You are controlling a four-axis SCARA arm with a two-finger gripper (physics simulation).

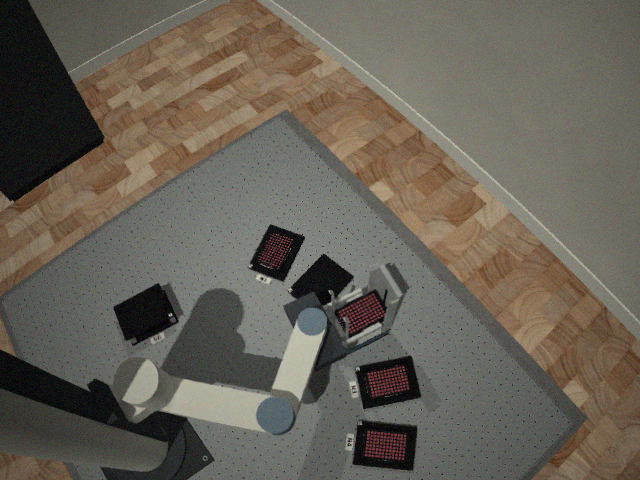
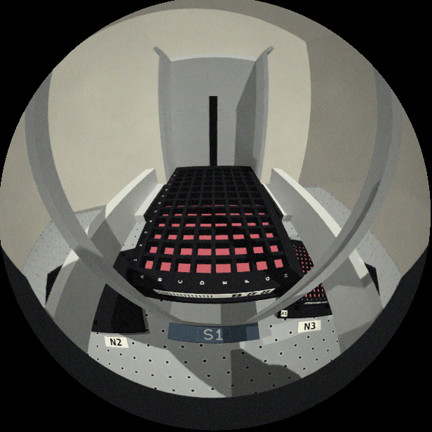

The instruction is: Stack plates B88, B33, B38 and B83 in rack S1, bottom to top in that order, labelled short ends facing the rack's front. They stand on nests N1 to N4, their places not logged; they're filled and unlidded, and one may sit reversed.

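Frame: origin at the arm's base, x down, y back, z left, level; centimetres.
Seen in the pictures: gripper, fingertip midpoint: [image 1: 370, 307]; arm's base, link origin: [image 1: 146, 446].
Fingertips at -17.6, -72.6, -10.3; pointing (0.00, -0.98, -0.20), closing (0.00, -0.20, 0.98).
Note:
Pixels of each thing's top centre, then the offset from my fingertips to it, as dx, dy, dz. "spot": a spot on its surface instead. Level surfaces: height alone.
- Plate B88, top centre: [image 1: 362, 312] +0.1, +2.4, +0.5
- rack S1, surface spot: [image 1: 387, 281] spot: -11.6, -4.2, -0.2
- N1, top centre: [image 1: 275, 249] +13.7, +6.5, +36.2
- N3, top centre: [image 1: 388, 381] +13.7, +6.2, -16.4
- N4, top centre: [image 1: 385, 445] +13.7, +18.2, -29.7
- Nest N2, top centre: [image 1: 320, 282] +14.2, +2.3, +19.1
- black flat block, top centre: [image 1: 140, 310] +9.4, +51.1, +43.0
- grey perforated table, surface height: dx +16.3
Plate B88 [image 1: 361, 313] [image 2: 212, 236], filled with red wells, is level inside rack S1 [image 1: 387, 281] [image 2: 192, 90], between its uprights. Its labelled short end faces the rack's S1 sign. My gripper [image 1: 357, 316] [image 2: 213, 176] is shut on this plate by its long sides. Whether the plate touches the rack's base is hidden. Filled plates sit on N1 [image 1: 276, 250], N3 [image 1: 388, 381] [image 2: 311, 272] and N4 [image 1: 385, 445]; their codes are not readable. Nest N2 [image 1: 324, 276] [image 2: 120, 311] is black and bears no plate.
A black flat block [image 1: 146, 312] with a small white tag lies at the left of the grey perforated table [image 1: 206, 222]. N2 lies close beside the rack on one side, the N3 plate on the other. The arm [image 1: 217, 405] reaches across from the lower left.

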